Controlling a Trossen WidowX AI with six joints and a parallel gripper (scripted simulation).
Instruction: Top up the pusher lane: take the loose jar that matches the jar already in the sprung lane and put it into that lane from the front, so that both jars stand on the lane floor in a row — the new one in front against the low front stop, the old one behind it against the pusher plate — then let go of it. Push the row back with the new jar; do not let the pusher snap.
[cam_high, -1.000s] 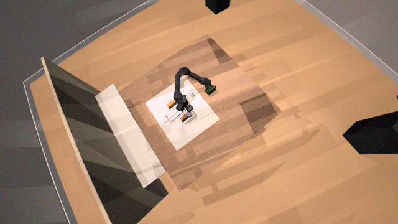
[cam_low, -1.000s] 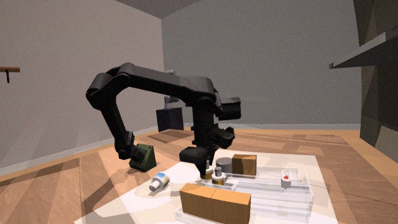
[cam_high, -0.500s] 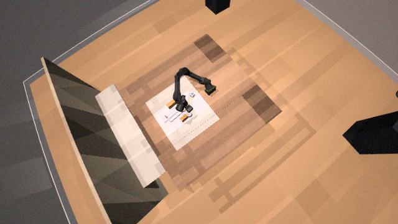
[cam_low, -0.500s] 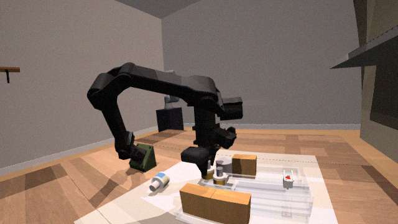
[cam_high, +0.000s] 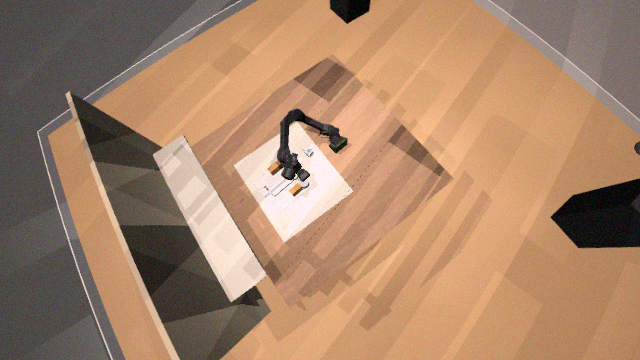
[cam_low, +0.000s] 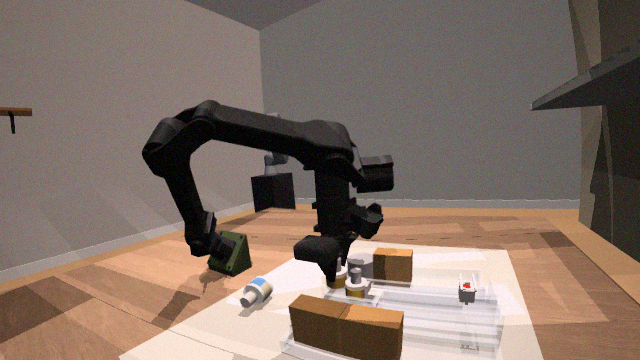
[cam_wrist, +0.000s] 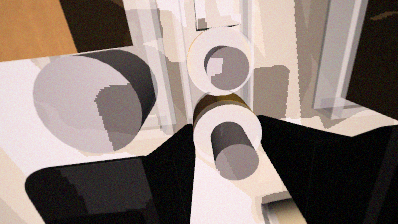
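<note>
Now: gripper tip 10 mm short of the grey cylinder, 80 mm to the right of it and 20 mm above it. Round my gripper tip: clear sprung lane: 160 mm ahead, 10 mm to the right, 30 mm below.
</note>
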